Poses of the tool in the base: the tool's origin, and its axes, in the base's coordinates. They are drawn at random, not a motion.
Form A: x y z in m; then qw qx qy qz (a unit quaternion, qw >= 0).
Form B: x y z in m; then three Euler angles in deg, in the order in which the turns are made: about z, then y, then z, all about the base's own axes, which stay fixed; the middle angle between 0 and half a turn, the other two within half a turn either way. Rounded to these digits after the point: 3 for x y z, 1 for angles.
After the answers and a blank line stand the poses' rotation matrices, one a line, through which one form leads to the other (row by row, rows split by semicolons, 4 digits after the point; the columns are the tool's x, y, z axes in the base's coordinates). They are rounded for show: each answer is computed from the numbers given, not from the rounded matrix.
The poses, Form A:
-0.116 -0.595 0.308 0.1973 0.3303 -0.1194 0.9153
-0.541 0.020 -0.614 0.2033 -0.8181 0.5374 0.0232
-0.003 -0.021 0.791 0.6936 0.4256 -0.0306 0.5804
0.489 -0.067 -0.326 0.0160 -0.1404 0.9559 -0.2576
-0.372 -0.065 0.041 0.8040 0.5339 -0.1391 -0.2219
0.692 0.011 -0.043 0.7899 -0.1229 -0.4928 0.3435
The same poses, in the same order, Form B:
-0.116 -0.595 0.308 -172.3 41.1 -32.0
-0.541 0.020 -0.614 -50.2 156.4 63.2
-0.003 -0.021 0.791 134.0 50.5 -54.2
0.489 -0.067 -0.326 -94.8 150.1 -78.1
-0.372 -0.065 0.041 89.2 67.0 -120.0
0.692 0.011 -0.043 -142.5 61.1 -170.5

-0.7040 -0.4400 0.5575; 0.2823 -0.8936 -0.3489; 0.6517 -0.0882 0.7533
0.4213 -0.8888 0.1806; -0.8699 -0.3397 0.3576; -0.2565 -0.3077 -0.9163
0.3244 -0.8312 0.4516; 0.7791 -0.0360 -0.6259; 0.5365 0.5549 0.6359
-0.9601 -0.2602 0.1029; -0.2766 0.8279 -0.4880; 0.0417 -0.4969 -0.8668
0.8628 0.2083 -0.4606; -0.5053 0.3315 -0.7967; -0.0133 0.9202 0.3912
0.2782 -0.4216 -0.8631; 0.6639 0.7338 -0.1444; 0.6942 -0.5328 0.4840

